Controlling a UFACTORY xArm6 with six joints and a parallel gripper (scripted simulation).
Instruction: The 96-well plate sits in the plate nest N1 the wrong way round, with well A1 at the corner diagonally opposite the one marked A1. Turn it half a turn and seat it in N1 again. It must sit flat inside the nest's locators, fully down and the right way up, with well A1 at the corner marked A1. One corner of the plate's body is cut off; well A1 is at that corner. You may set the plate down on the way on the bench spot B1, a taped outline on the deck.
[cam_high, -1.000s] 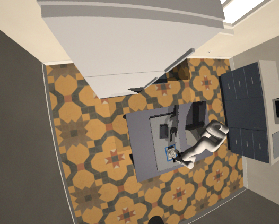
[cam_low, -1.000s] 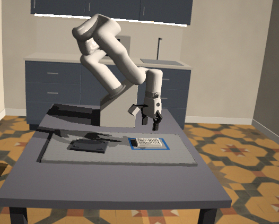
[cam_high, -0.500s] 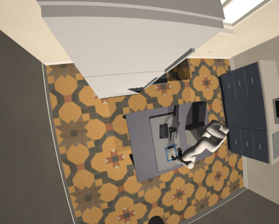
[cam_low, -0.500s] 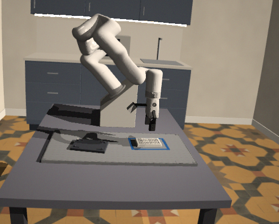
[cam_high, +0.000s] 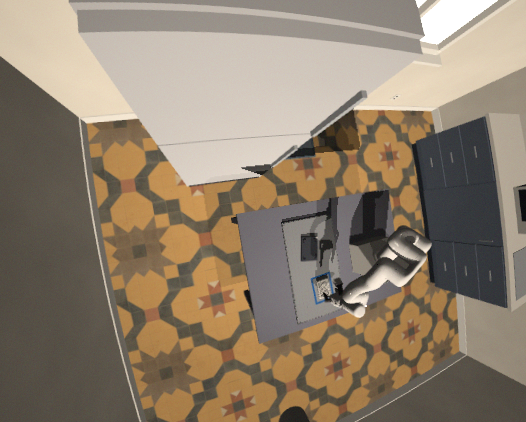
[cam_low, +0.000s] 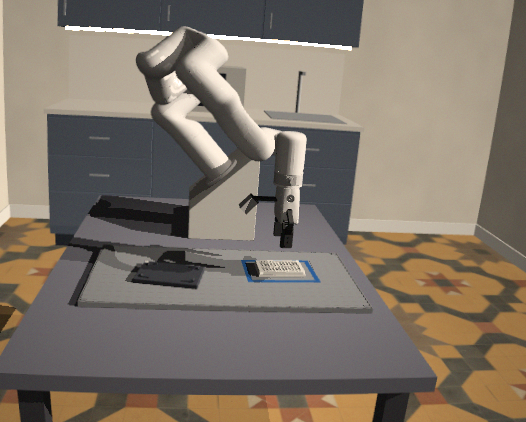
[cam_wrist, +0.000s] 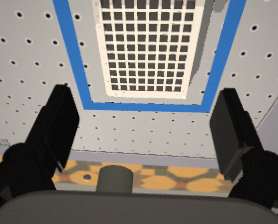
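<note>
Right now my hand is 90 mm above the white 96-well plate. The rest, counted from my hand: dark plate nest N1: 300 mm to the right, 90 mm below, 60 mm ahead; white tag: 360 mm to the right, 80 mm below.
</note>
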